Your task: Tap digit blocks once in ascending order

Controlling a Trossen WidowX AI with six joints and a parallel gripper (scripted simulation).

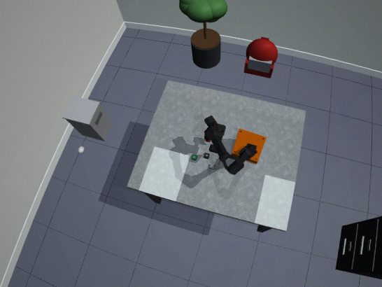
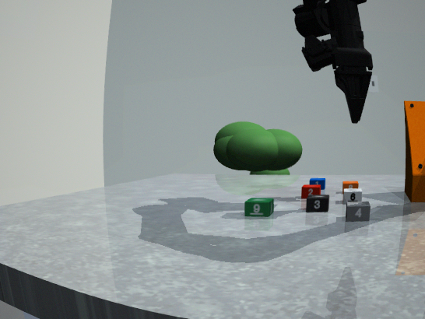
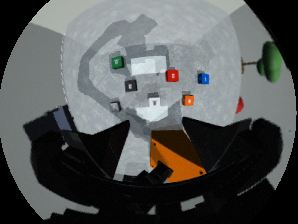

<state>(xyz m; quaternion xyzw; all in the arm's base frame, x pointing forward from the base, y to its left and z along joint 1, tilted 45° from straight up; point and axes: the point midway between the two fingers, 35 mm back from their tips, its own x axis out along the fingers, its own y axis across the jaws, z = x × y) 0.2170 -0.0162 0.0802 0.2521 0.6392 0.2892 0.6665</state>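
Now: gripper tip 170 mm to the left of the blue 1 block, 110 mm above it and 90 mm short of it. Also, from my gripper tip: black 3 block: 110 mm below, 60 mm to the left, 60 mm ahead; then red 2 block: 110 mm below, 90 mm ahead, 60 mm to the right; then white 6 block: 110 mm below, 10 mm to the right.
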